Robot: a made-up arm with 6 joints.
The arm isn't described. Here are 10 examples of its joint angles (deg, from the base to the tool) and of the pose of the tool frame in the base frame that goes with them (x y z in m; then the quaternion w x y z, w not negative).
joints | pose
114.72 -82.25 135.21 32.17 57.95 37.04 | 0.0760 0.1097 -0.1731 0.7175 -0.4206 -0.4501 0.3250
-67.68 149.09 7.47 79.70 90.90 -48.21 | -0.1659 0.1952 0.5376 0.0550 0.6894 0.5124 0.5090
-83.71 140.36 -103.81 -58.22 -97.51 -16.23 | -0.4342 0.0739 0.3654 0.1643 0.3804 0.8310 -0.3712
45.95 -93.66 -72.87 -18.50 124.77 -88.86 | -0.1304 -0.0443 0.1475 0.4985 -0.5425 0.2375 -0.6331
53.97 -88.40 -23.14 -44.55 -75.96 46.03 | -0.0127 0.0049 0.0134 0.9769 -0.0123 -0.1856 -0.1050
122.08 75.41 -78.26 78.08 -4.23 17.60 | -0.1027 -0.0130 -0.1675 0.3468 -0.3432 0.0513 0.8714
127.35 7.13 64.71 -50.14 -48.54 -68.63 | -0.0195 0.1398 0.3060 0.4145 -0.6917 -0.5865 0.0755
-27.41 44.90 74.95 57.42 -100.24 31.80 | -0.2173 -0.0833 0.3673 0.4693 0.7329 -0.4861 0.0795
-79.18 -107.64 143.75 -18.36 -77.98 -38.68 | -0.1104 -0.0601 0.6306 0.4642 -0.8133 0.2154 -0.2768
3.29 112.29 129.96 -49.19 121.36 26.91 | -0.1826 0.0289 0.0938 0.6457 -0.5723 -0.1672 -0.4771
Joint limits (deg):
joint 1: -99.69..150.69
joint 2: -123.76..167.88
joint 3: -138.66..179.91
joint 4: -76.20..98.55
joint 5: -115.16..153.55
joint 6: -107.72..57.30
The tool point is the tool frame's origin. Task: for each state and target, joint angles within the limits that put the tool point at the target. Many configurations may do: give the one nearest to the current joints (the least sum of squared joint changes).
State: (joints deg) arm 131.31 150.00 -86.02 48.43 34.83 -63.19
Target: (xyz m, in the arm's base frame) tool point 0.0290 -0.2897 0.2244
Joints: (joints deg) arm 146.82 157.27 -89.88 47.35 23.69 -64.35
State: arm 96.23 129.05 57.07 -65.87 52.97 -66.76
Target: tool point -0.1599 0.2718 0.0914
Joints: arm 97.34 117.02 50.95 -60.22 87.74 -58.57
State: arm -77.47 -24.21 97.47 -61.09 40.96 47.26
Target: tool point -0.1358 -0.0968 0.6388
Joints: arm -94.12 -64.25 119.38 -48.81 69.49 57.09
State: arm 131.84 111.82 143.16 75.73 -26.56 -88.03
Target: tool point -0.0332 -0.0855 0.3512
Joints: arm 111.21 119.04 153.89 72.92 -4.05 -87.45
